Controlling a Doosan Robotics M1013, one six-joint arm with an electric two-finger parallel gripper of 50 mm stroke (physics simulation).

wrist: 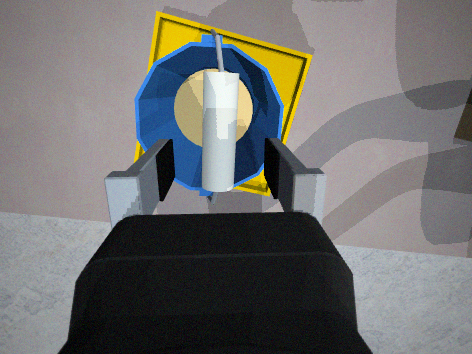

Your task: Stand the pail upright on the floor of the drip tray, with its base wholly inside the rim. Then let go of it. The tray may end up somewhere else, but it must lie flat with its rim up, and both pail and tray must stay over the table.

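Places are measured from the arm's base along level axes (x ahead, y left, z up), in millimetres.
Pixels of known places: gripper, fingertip midpoint: [219, 157].
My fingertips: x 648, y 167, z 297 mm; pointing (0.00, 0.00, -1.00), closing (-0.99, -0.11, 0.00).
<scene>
Behind a point stands the place of what it marks.
The blue pail [161, 111] @(y 176, x 731, z 36 mm) stands upright over the yellow drip tray [286, 75] @(y 108, x 546, z -55 mm), seen from above into its mouth, with a tan round bottom inside. Its mouth hides much of the tray and overlaps the tray's left edge. The pail's outer base is hidden, but its bottom appears near the middle of the tray. The tray lies flat with its rim up. The wire handle with a white grip [219, 135] @(y 172, x 649, z 201 mm) stands up over the mouth. My gripper [219, 157] @(y 167, x 648, z 297 mm) is open, its fingers apart on either side of the grip's lower part, with visible gaps.
The pinkish-grey table [65, 115] @(y 210, x 909, z -58 mm) carries broad shadows on the right. Its near edge runs across the lower part of the view, with pale marbled floor [40, 270] beyond. Part of a dark brown object [465, 122] @(y 152, x 221, z -44 mm) shows at the right border.
</scene>
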